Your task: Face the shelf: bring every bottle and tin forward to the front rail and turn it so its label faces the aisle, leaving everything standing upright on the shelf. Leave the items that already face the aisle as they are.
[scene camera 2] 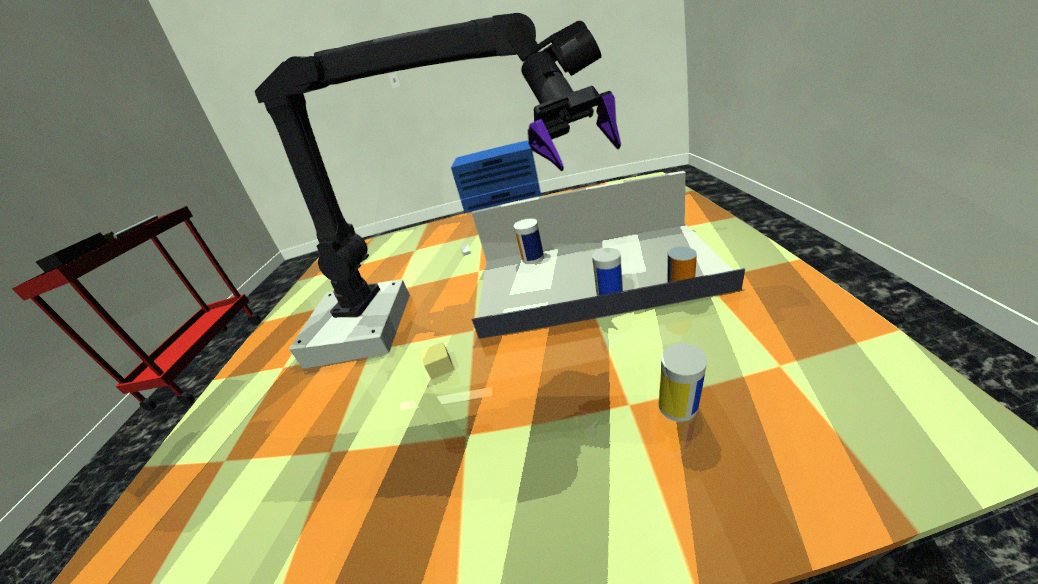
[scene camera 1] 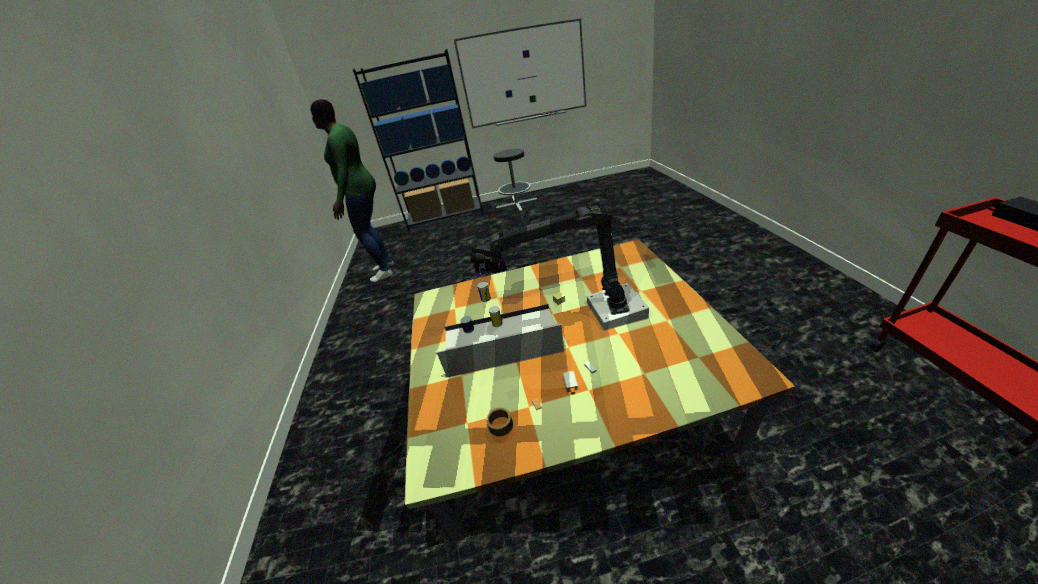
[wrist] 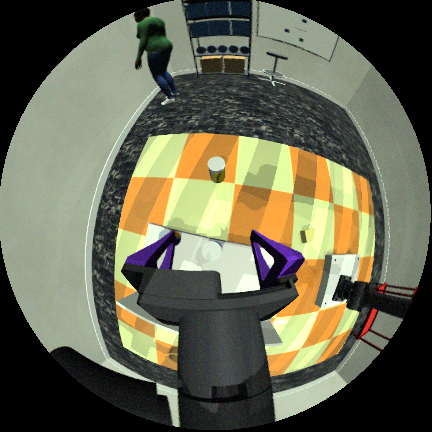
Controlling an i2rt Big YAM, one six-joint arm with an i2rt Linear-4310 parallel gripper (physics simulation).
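Seen in the pictures: gripper, between the fingertips: point(scene camera 2: 591, 157) point(scene camera 1: 488, 272) point(wrist: 212, 234); arm's base, origin of its link: point(scene camera 2: 357, 302) point(scene camera 1: 617, 305) point(wrist: 340, 287).
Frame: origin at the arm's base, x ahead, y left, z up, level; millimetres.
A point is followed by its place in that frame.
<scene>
My gripper point(scene camera 2: 590, 157) @[x 599, y -73, z 253 mm] point(wrist: 212, 234) @[x 599, y -73, z 253 mm] is open and empty, high above the shelf point(scene camera 1: 500, 353) @[x 577, y 239, z 18 mm] point(scene camera 2: 580, 210) @[x 565, y 225, z 54 mm]. Below it a white-lidded container point(scene camera 1: 495, 316) @[x 603, y -4, z 35 mm] point(scene camera 2: 607, 272) @[x 605, y -57, z 37 mm] point(wrist: 212, 250) @[x 604, y -32, z 60 mm] stands upright close behind the front rail point(scene camera 2: 609, 303) @[x 604, y -66, z -28 mm], its blue side towards the rail. A grey-lidded tin point(scene camera 1: 467, 324) @[x 747, y 13, z 21 mm] point(scene camera 2: 682, 265) @[x 749, y -39, z 23 mm] stands upright near the rail's far end, orange side forward; a finger partly hides it in the wrist view. A blue-and-orange bottle point(scene camera 2: 529, 241) @[x 435, y 141, z 27 mm] stands upright farther back, near the back panel. A yellow, white and blue tin point(scene camera 1: 484, 292) @[x 679, y -263, z 6 mm] point(scene camera 2: 682, 382) @[x 678, y -319, z 27 mm] point(wrist: 216, 169) @[x 676, y -268, z 41 mm] stands upright on the table, outside the rail.
A small yellowish block point(scene camera 1: 558, 298) @[x 278, y -153, z -21 mm] point(scene camera 2: 437, 361) @[x 288, y -198, z -23 mm] point(wrist: 307, 235) @[x 287, y -172, z -21 mm] lies between the shelf and the arm's base. Behind the shelf are a brown ring-shaped bowl point(scene camera 1: 499, 421) @[x 594, y 518, z -54 mm] and a small white item point(scene camera 1: 570, 381) @[x 292, y 401, z -30 mm]. A person point(scene camera 1: 349, 163) point(wrist: 156, 47) stands beyond the table.
</scene>
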